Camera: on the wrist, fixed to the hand. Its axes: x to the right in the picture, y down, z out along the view.
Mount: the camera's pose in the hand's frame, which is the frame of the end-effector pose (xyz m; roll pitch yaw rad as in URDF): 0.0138 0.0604 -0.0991 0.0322 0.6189 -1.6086
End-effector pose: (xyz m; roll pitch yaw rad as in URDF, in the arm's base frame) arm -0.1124 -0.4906 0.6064 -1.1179 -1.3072 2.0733
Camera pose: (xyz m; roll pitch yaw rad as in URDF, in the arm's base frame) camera -0.1046 -0.3746 0.5943 1.3930 -0.0950 0.0113
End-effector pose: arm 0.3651 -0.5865 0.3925 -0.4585 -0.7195 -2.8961
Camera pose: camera 0.2836 -0.6175 0.3146 0.7770 0.1411 1.8995
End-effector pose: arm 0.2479 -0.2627 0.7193 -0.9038 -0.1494 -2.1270
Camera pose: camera 0.1978 -0.2667 0.6138 0.2184 -0.2764 2.5103
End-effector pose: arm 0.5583 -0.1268 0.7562 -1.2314 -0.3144 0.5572
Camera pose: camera 0.6318 -0.1674 0.6749 0.4507 -0.5665 -1.2613
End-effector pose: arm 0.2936 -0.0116 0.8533 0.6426 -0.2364 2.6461
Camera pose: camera 0.2217 -0.0952 0.8146 0.6618 1.2025 1.6413
